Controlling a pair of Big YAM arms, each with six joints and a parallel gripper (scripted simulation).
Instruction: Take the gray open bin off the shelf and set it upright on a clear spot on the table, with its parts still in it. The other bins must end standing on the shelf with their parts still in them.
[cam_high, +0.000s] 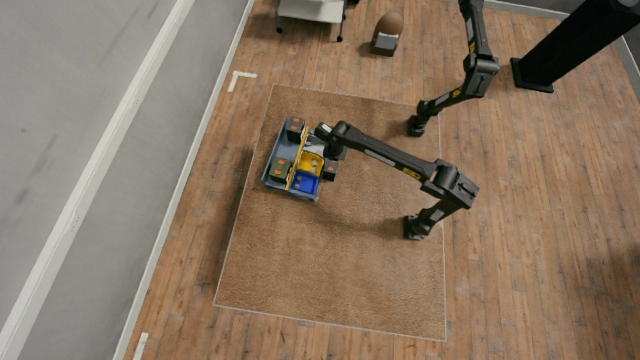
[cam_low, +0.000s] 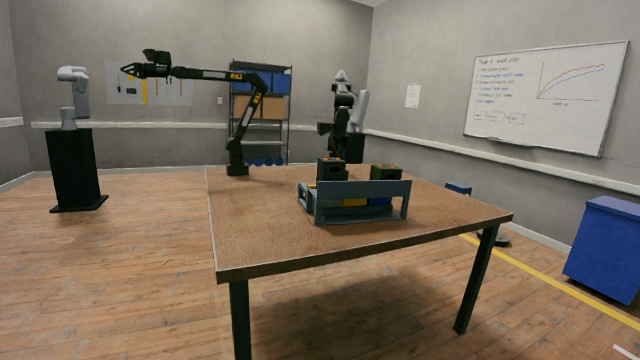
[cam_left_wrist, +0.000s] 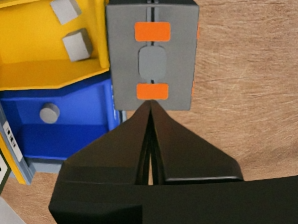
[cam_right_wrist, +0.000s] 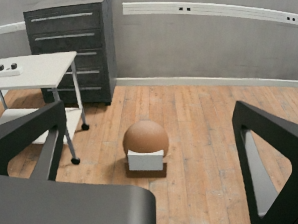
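Now: the gray open bin 16 cm below my left hand, 13 cm to the right of it and 12 cm ahead of it. Round my left hand: blue-gray shelf: 16 cm ahead, 13 cm below, 2 cm to the right; yellow bin: 16 cm below, 13 cm ahead, 2 cm to the right; blue bin: 16 cm below, 15 cm ahead, 10 cm to the left.
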